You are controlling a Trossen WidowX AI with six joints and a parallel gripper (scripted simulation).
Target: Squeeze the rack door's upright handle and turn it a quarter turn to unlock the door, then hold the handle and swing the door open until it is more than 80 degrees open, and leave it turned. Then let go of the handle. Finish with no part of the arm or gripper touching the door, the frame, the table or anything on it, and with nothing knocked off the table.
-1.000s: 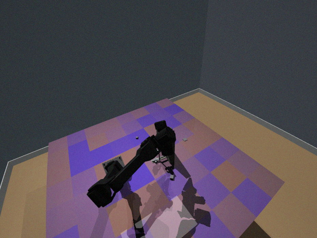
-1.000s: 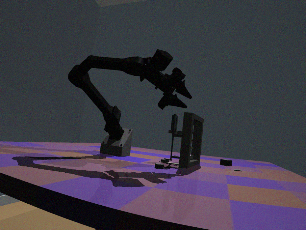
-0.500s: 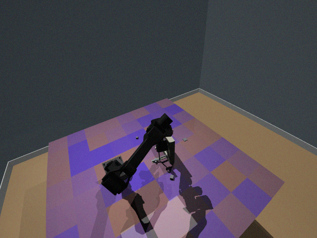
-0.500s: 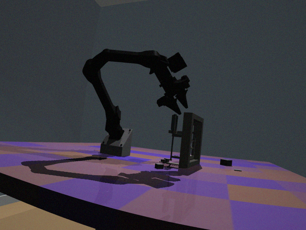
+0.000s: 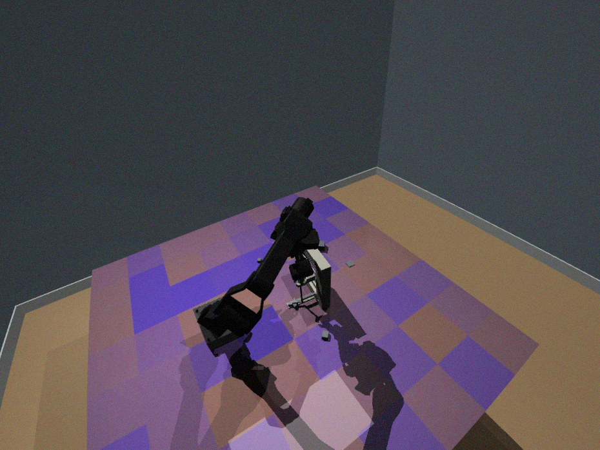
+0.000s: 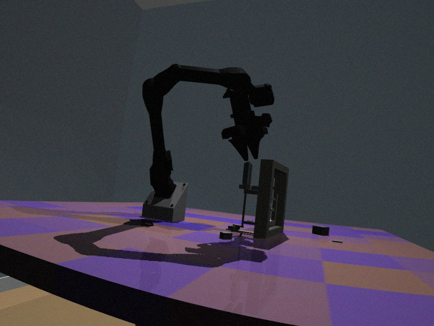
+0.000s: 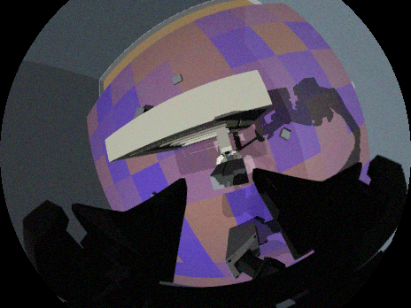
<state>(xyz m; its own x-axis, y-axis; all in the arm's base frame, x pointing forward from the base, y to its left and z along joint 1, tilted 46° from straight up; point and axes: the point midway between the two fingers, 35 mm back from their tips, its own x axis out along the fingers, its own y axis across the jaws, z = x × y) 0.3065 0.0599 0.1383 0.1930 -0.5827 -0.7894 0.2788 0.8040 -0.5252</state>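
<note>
My gripper tip is 9 cm above the upright handle, 1 cm to the left of it and 1 cm past it. Also, from my gripper tip: tiny cube (30 cm to the left, 21 cm below, 5 cm behind); flat tile (27 cm ahead, 22 cm below, 5 cm to the left).
</note>
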